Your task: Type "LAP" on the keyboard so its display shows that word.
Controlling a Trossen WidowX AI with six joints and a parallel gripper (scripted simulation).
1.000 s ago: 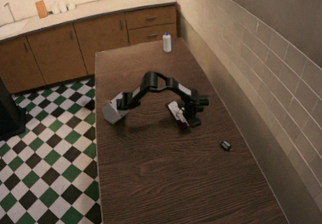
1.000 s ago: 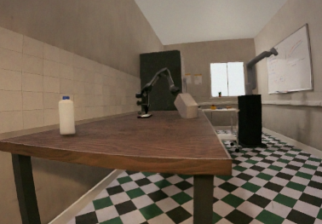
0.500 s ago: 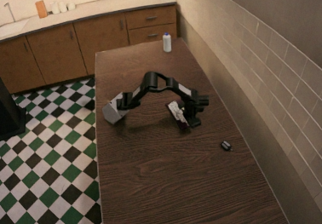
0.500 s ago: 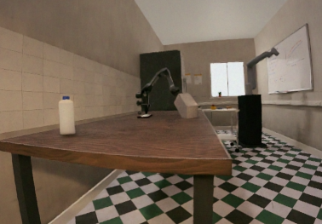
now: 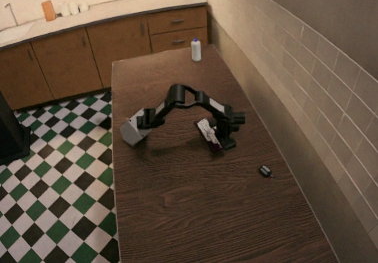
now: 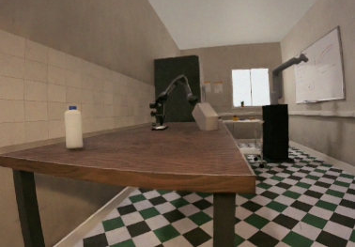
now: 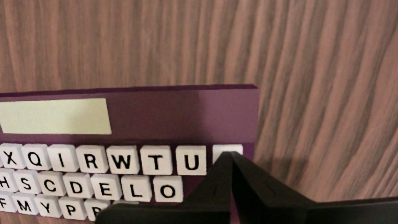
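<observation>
My hand is 4 cm above the left-arrow key. From my hand the other things lie so: white bottle 25 cm ahead, 85 cm to the left, 3 cm above; then small dark object 11 cm ahead, 25 cm to the right, 3 cm below.
</observation>
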